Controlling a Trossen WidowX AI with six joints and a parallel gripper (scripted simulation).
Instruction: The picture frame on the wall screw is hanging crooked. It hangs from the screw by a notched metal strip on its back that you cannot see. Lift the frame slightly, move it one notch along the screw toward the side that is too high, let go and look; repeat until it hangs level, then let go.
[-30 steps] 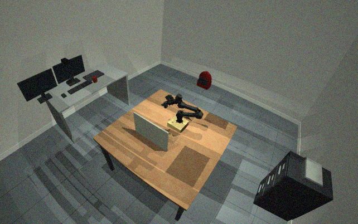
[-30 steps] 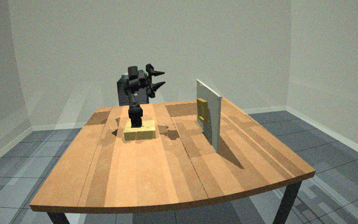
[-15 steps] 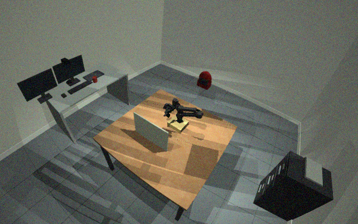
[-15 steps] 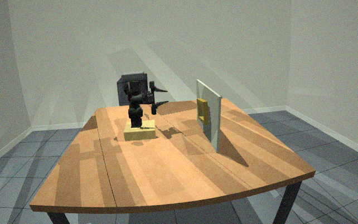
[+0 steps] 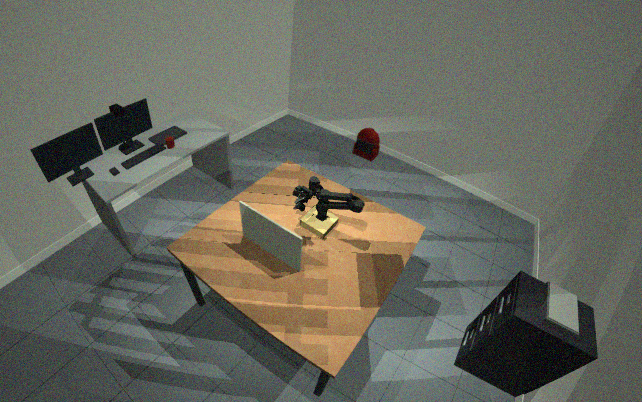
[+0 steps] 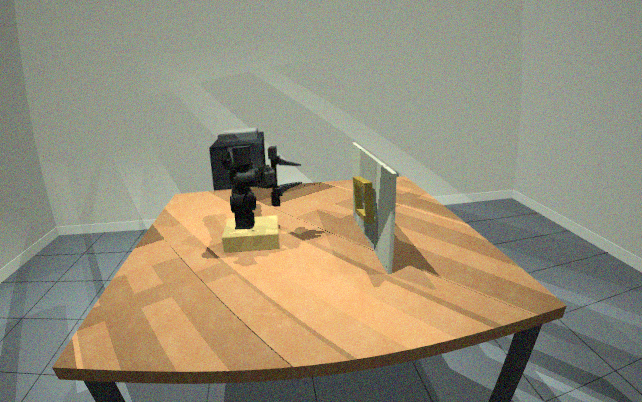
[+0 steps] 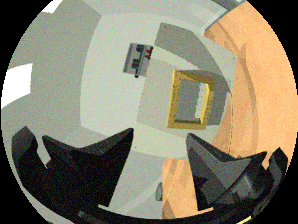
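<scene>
My gripper tip is 200 mm short of the yellow picture frame and 90 mm above it. Also, from my gripper tip: grey wall panel: 210 mm ahead, 100 mm below.
</scene>
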